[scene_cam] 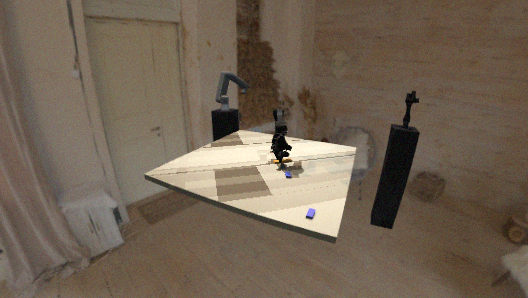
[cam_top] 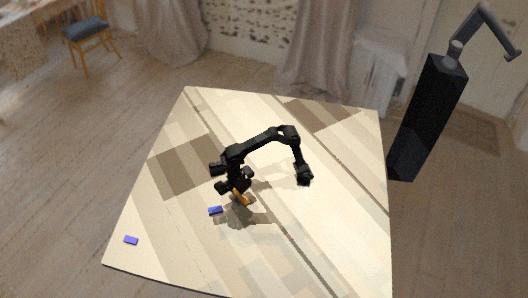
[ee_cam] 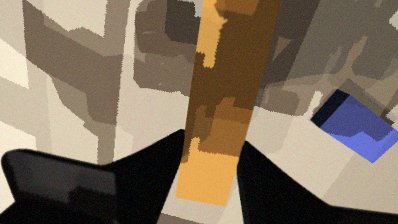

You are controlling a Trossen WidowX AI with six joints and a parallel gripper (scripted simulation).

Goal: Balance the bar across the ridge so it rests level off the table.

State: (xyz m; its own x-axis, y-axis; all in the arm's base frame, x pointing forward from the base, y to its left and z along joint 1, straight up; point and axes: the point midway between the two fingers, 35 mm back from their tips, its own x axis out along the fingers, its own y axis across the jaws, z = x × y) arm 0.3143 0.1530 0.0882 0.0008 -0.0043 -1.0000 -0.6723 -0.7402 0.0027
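The orange bar is 20 mm to the left of my gripper tip and 20 mm behind it. Round my gripper tip: blue block: 100 mm to the left, 80 mm ahead, 50 mm below.
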